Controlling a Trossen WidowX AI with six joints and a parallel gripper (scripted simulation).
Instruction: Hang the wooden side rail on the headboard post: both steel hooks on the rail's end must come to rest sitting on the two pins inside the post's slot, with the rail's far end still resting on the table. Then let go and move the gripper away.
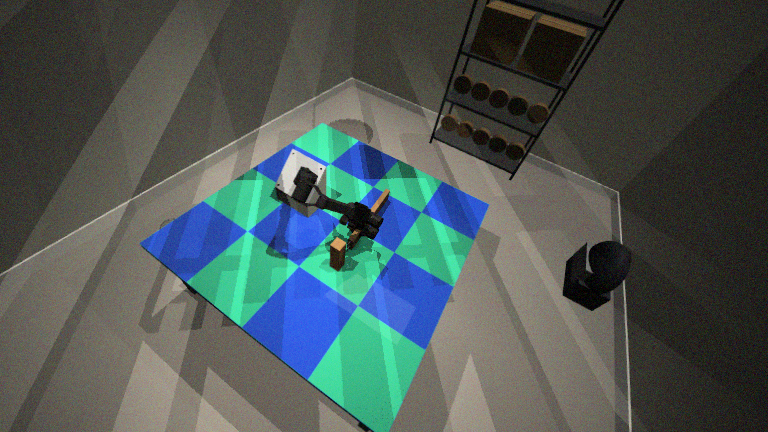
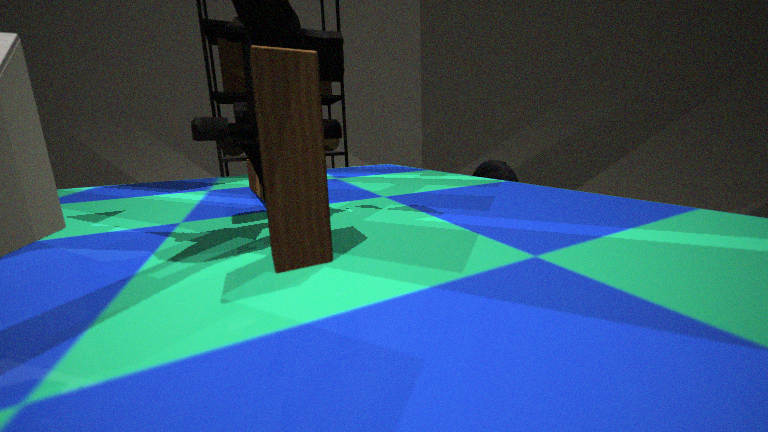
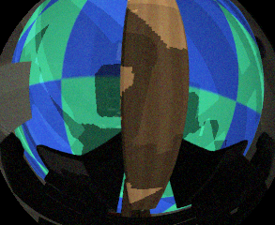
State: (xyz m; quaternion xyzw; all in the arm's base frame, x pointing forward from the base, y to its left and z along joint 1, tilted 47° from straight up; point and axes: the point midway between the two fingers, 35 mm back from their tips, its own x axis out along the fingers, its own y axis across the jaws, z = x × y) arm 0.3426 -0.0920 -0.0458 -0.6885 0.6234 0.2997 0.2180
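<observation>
Now: the wooden headboard post 10 mm ahead of my gripper tip, 170 mm to the right of it and 40 mm above it.
</observation>
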